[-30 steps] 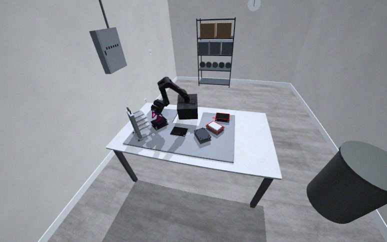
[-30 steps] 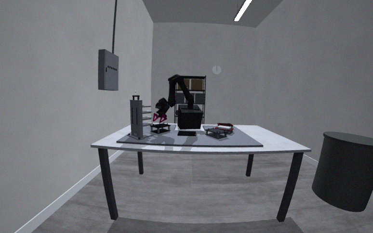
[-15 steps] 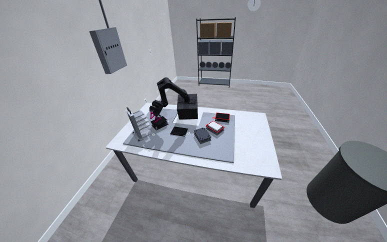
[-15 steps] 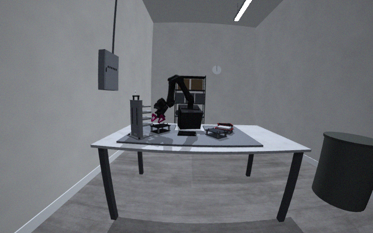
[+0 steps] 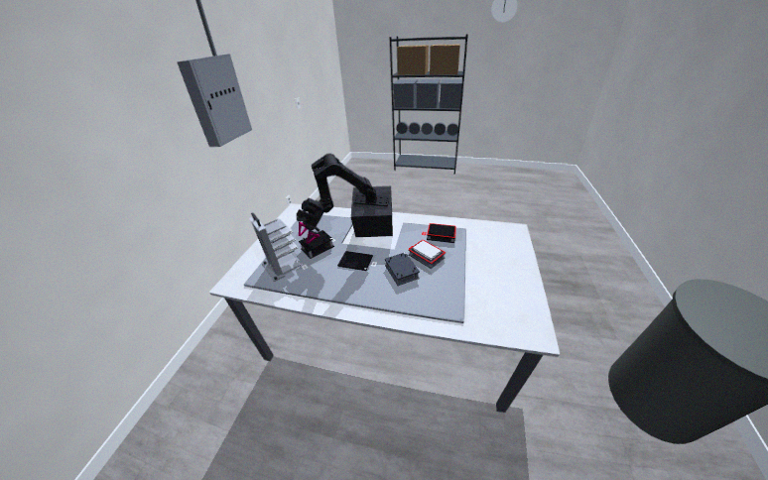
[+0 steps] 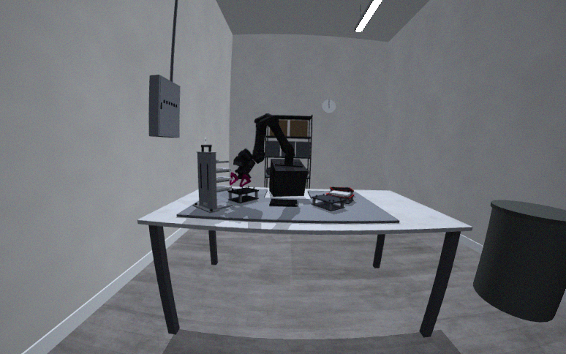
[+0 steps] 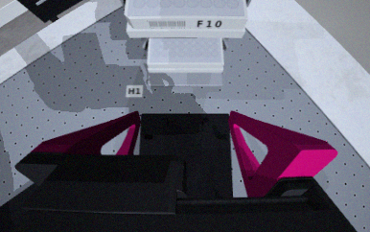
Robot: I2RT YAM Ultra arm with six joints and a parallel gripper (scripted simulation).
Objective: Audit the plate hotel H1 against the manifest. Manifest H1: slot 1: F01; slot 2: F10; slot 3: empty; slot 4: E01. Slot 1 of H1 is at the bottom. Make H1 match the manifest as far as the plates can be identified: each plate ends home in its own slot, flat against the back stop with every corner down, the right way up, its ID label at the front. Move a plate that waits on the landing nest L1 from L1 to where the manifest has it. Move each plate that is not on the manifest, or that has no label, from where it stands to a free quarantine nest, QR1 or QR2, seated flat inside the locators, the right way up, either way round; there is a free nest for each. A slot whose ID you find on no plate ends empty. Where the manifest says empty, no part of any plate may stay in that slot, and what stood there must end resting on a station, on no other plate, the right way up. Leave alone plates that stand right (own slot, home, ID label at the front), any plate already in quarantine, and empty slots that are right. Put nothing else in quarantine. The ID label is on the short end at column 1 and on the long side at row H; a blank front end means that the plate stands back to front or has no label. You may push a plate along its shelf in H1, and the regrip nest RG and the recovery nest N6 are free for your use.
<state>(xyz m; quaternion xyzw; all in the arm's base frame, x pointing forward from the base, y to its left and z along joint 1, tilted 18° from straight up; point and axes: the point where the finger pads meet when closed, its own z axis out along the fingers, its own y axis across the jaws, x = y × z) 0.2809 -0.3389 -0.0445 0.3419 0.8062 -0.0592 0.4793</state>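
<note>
Right now the black regrip nest is 50 mm below my hand, 50 mm behind it and 40 mm to the left of it. Round my hand: H1 tag 120 mm ahead, 110 mm below, 30 mm to the left.
</note>
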